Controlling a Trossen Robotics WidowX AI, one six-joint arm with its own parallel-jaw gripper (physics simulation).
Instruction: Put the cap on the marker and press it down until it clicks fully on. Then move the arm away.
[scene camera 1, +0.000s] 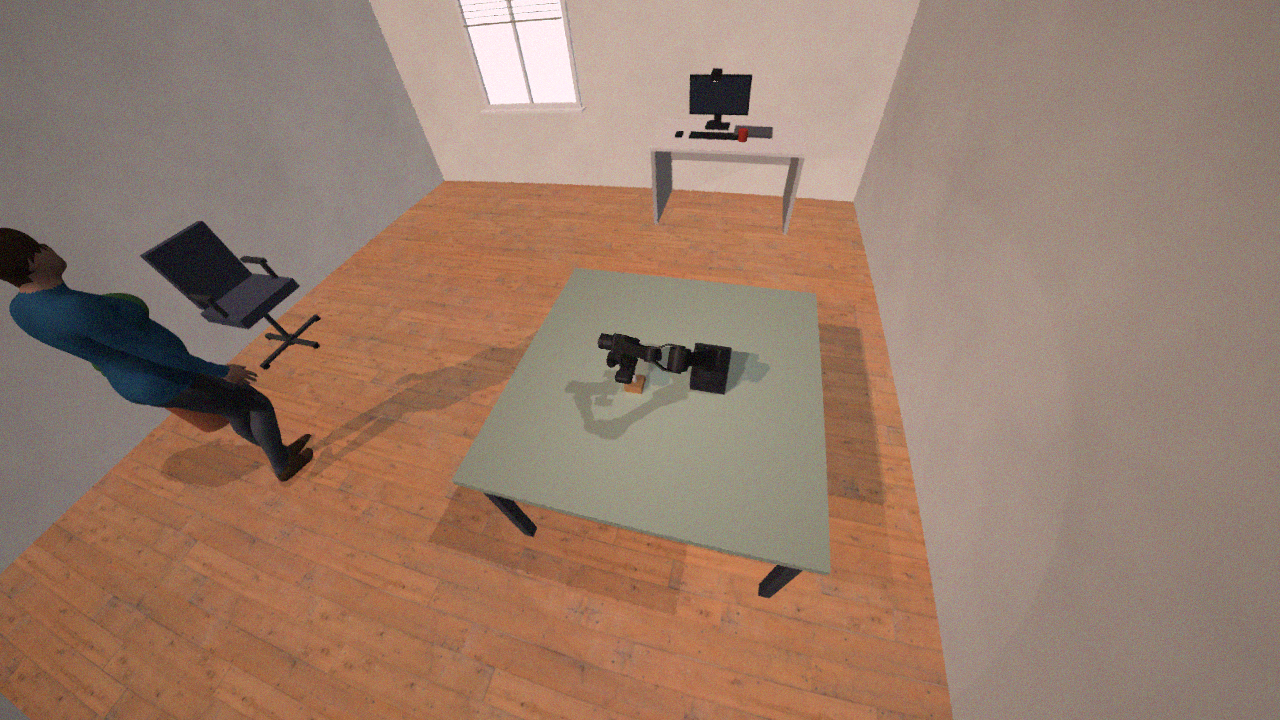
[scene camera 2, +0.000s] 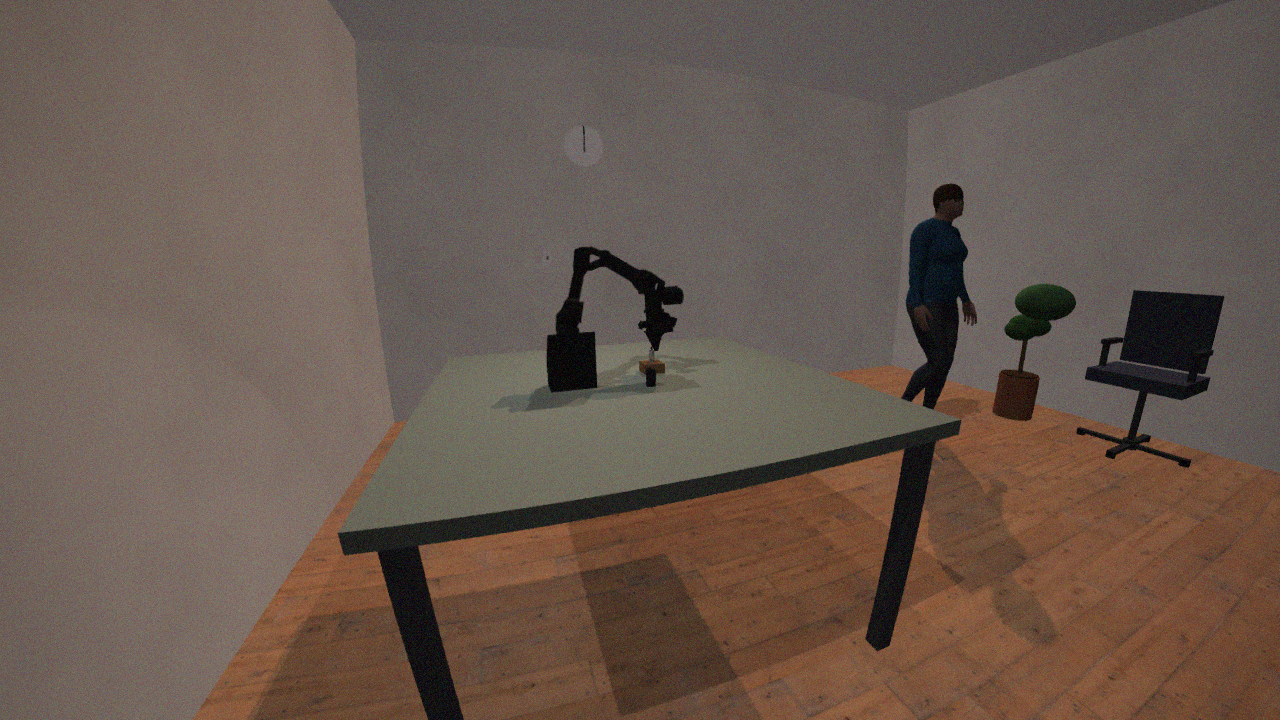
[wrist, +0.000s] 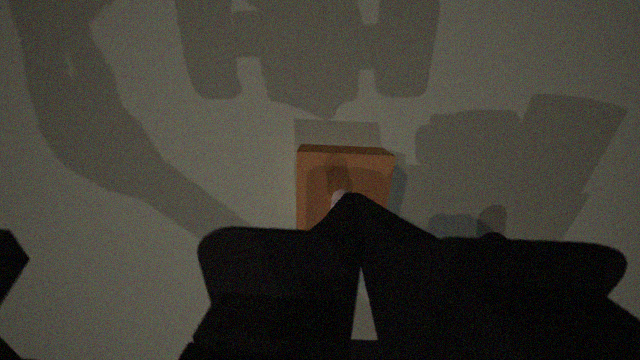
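Observation:
An orange-brown block lies on the table. The pale marker stands upright in it, largely hidden in the wrist view by the fingers; its tip is hidden. My gripper is shut and empty, pointing down, with its fingertips at the top of the marker; whether they touch is unclear. A small black cylinder, the cap, stands on the table beside the block, apart from the marker. In the wrist view a dark rounded top, seemingly the cap, shows behind the right finger.
The arm's black base stands on the green table. A person and a chair are away from the table. A desk with a monitor is at the far wall.

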